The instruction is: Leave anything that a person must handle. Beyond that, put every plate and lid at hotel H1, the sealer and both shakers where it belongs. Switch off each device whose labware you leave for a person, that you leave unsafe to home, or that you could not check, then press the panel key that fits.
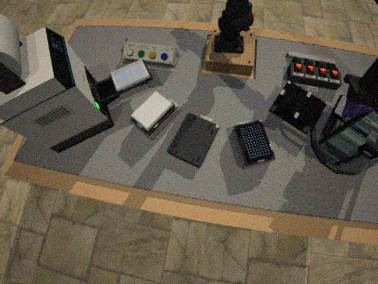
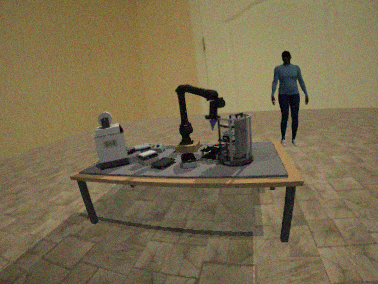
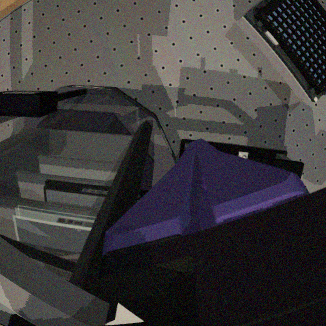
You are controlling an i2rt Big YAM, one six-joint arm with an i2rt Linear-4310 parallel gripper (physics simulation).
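Frame: origin at the arm's base, x ahead, y left, z up, level; metres.
Where they show: gripper, fingertip midpoint: (image 1: pixel 343 117) (image 2: pixel 212 130) (image 3: pixel 199 150); arm's base, link origin: (image 1: pixel 228 45) (image 2: pixel 186 143).
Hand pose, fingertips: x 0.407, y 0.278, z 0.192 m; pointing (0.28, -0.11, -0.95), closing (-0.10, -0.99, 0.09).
Each offset is from my fingertips to the top centre of the thing. "spot": to the spot under its first point.
My gripper (image 1: pixel 354 109) (image 2: pixel 213 124) (image 3: pixel 199 150) is shut and empty, its purple fingers together beside the round caged tower {0.026 m back, 0.156 m left, 0.104 m up} (image 1: pixel 320 159) (image 2: pixel 243 142). Pale and clear plate-like pieces (image 3: pixel 55 227) show inside the tower; I cannot read its labels. The white sealer {0.071 m back, 0.866 m right, 0.214 m up} (image 1: pixel 37 95) (image 2: pixel 111 145) stands at the left with a green light. A white-topped plate {0.203 m back, 0.639 m right, 0.133 m down} (image 1: pixel 131 75) lies by its dark tray. A white block-like plate {0.075 m back, 0.541 m right, 0.160 m down} (image 1: pixel 154 110) sits on a low base. A dark flat unit {0.004 m ahead, 0.391 m right, 0.201 m down} (image 1: pixel 194 140) lies mid-table. A dark many-welled plate {0.013 m ahead, 0.191 m right, 0.172 m down} (image 1: pixel 254 141) (image 3: pixel 300 42) sits on another base.
A black flat nest {0.143 m back, 0.018 m right, 0.166 m down} (image 1: pixel 298 106) (image 3: pixel 227 149) lies left of the tower. The switch strip {spot: 0.270 m back, 0.065 m left, 0.203 m down} (image 1: pixel 314 79) behind it shows several orange-red lit rockers. The key panel {spot: 0.326 m back, 0.671 m right, 0.192 m down} (image 1: pixel 132 58) has white, green, yellow and blue keys. A person (image 2: pixel 288 82) stands behind the table.
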